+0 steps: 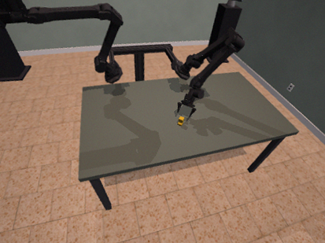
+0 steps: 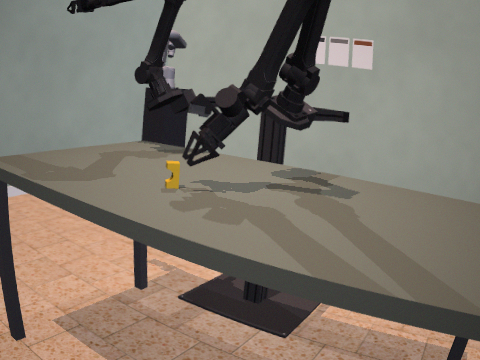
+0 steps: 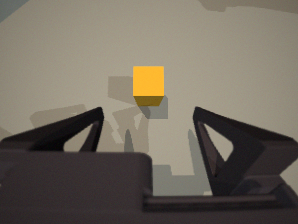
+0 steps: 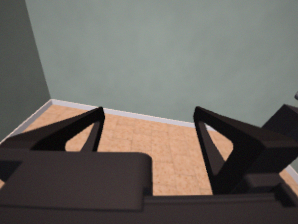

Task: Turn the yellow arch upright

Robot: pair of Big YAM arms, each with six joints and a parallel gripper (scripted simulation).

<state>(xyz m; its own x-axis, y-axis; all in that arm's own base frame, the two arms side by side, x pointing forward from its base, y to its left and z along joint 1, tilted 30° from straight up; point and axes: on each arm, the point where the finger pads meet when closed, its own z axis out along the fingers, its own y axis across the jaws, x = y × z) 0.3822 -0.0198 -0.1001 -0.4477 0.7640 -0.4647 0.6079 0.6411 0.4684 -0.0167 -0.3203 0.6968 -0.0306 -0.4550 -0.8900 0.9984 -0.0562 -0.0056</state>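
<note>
Now: left hand 3 cm short of the yellow arch, 2 cm to the left of it and 4 cm above it.
</note>
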